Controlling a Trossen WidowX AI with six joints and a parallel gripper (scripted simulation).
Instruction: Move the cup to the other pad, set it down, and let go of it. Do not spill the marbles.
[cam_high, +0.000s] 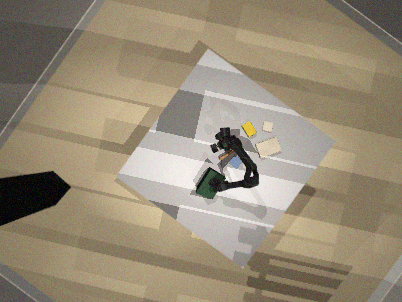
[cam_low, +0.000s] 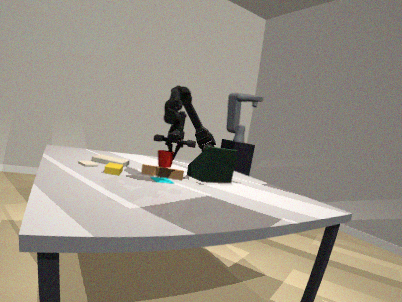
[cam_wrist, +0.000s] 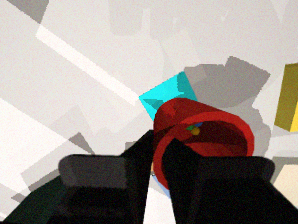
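The cyan pad lies 30 mm ahead of my gripper tip, 10 mm to the right of it and 110 mm below it. Also, from my gripper tip: red cup: 30 mm ahead, 20 mm to the right; pale blue pad: 20 mm behind, 180 mm to the right, 110 mm below; wooden bar: 100 mm to the right, 90 mm below.
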